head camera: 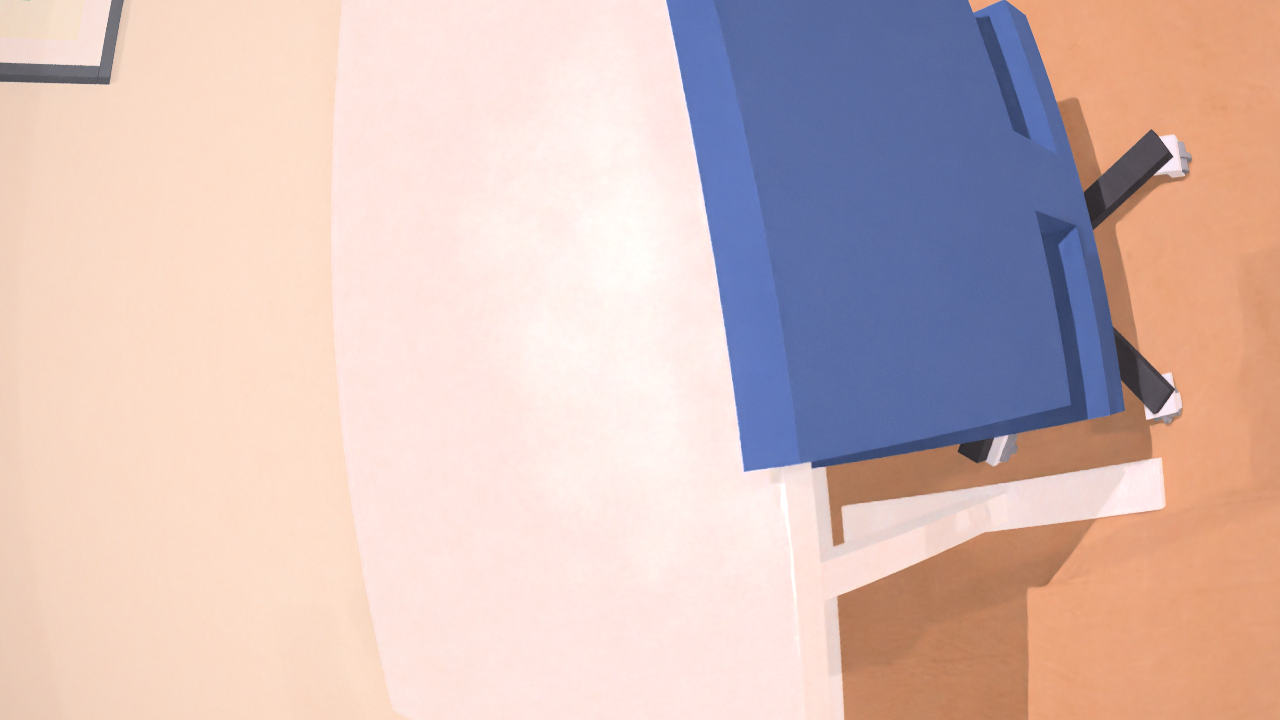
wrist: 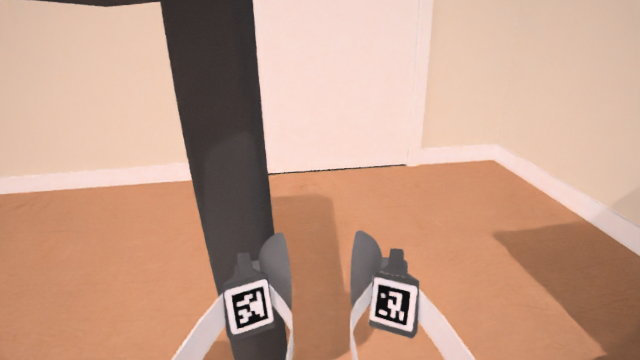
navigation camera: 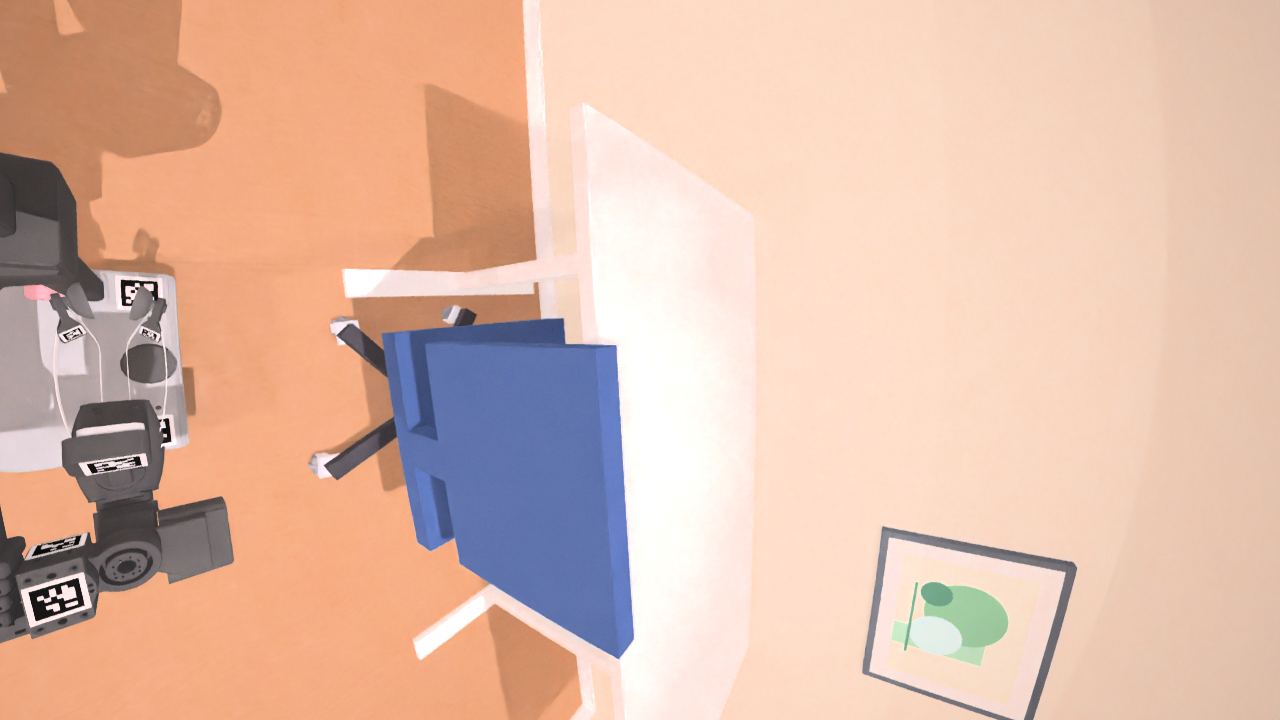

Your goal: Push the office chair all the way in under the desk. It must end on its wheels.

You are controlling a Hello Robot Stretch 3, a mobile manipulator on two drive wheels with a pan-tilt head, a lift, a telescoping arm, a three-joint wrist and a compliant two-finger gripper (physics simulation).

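Pixels of known places: gripper, fingertip midpoint: (wrist: 320, 257) (navigation camera: 111, 285); robot's base, origin of the base link: (navigation camera: 147, 360).
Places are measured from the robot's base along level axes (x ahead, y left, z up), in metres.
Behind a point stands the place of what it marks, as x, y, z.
The blue office chair (head camera: 895, 223) @[0.347, -0.102, 0.854] (navigation camera: 528, 447) @[0.348, -0.110, 0.845] stands upright at the front edge of the white desk (head camera: 537, 358) @[0.614, -0.044, 0.950] (navigation camera: 689, 402) @[0.656, -0.085, 0.950], slightly turned. Its backrest is at the desk edge and its top overlaps the edge in the head view; whether they touch is unclear. Part of the seat shows beside the backrest, running under the desk top. Dark base legs with casters stick out on the robot's side, down on the floor; the far casters are hidden. My gripper (navigation camera: 110, 302) @[-0.018, 0.108, 0.564] (wrist: 320, 257) @[-0.018, 0.108, 0.564] is open and empty, over the robot's own base, apart from the chair.
White desk legs (head camera: 1074, 497) (navigation camera: 402, 282) stand at the chair's side. A wall with a framed picture (navigation camera: 971, 622) @[1.220, -0.753, 1.584] is behind the desk. The dark mast (wrist: 225, 125) @[-0.063, 0.116, 0.640] stands left of the gripper in the wrist view, with a white door (wrist: 340, 85) @[0.118, 1.535, 0.441] beyond.
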